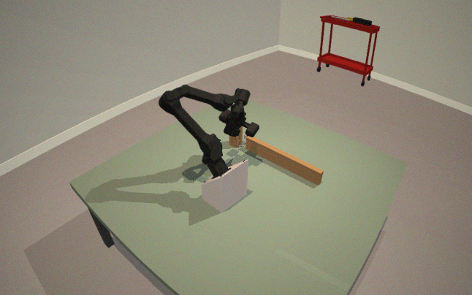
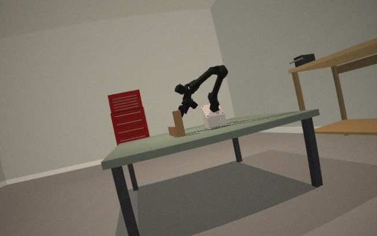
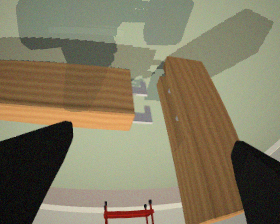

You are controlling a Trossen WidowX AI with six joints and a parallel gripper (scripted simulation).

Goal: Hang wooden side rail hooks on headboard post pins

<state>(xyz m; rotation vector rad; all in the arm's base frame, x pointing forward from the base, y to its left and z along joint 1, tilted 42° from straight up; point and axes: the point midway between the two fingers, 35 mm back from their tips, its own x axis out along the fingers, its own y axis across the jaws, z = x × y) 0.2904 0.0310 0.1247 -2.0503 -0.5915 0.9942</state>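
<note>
Now: gripper tip 7 cm short of the wooden headboard post, 6 cm to the right of it and 5 cm above it.
</note>
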